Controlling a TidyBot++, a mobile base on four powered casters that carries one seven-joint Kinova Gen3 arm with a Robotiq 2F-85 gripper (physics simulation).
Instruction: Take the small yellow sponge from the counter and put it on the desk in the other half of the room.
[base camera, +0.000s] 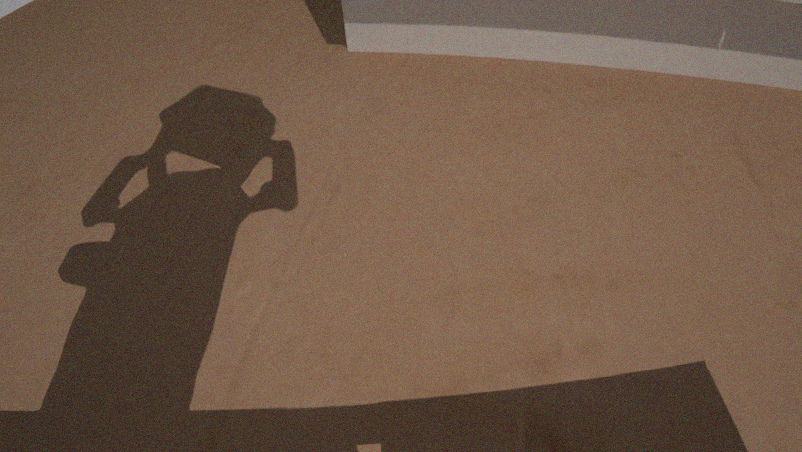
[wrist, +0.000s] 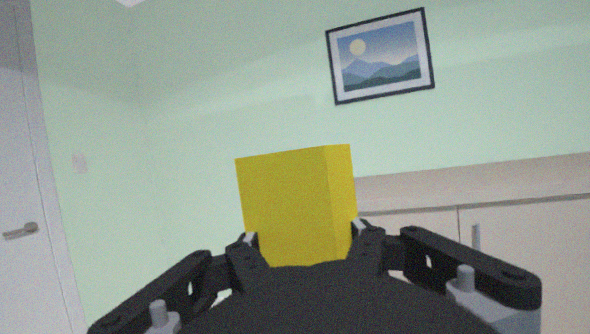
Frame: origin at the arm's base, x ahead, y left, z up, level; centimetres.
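Where they show: gripper, between the fingertips: (wrist: 304, 231).
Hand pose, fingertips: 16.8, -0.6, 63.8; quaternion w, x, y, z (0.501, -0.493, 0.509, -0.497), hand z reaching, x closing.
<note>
After its pixels a point has its place, as x, y, z.
The small yellow sponge (wrist: 290, 205) @(13.1, 0.0, 66.7) is a yellow block in the middle of the wrist view. My gripper (wrist: 304, 231) @(16.8, -0.6, 63.8) is shut on it, with one fingertip on its left side and one on its right. The sponge stands out beyond the fingertips, and its lower end is hidden behind the gripper's dark body. In the base camera view the shadow of the arm and gripper falls on the floor at the left; the gripper itself does not show there. I cannot tell whether the pale cabinet in the wrist view is the counter or the desk.
In the wrist view a pale cabinet (wrist: 525, 235) @(62.9, -69.4, 35.1) with a light top stands at the right. A framed picture (wrist: 380, 56) @(125.0, -57.7, 118.2) hangs above on the green wall (wrist: 200, 135) @(160.1, 62.8, 92.8). A white door (wrist: 25, 175) @(101.2, 130.3, 78.1) is at the left. A grey block with a pale base strip (base camera: 505, 42) @(82.3, -20.1, -36.9) crosses the base camera view's top right.
</note>
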